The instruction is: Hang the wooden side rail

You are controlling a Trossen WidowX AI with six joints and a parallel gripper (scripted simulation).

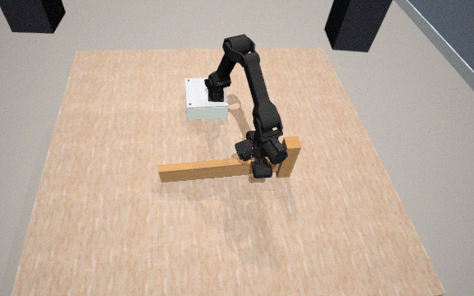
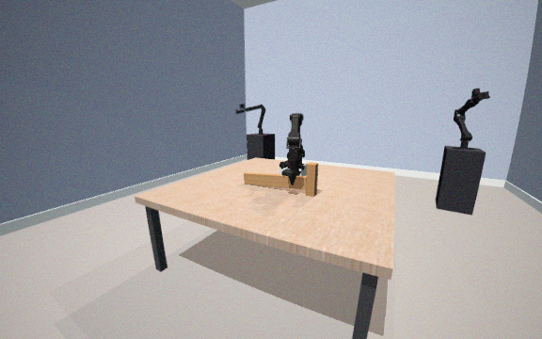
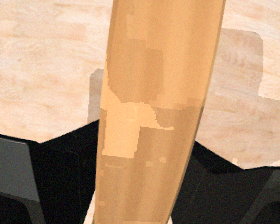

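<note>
The headboard post is 110 mm to the left of my gripper tip, 40 mm above it and 10 mm behind it.
</note>
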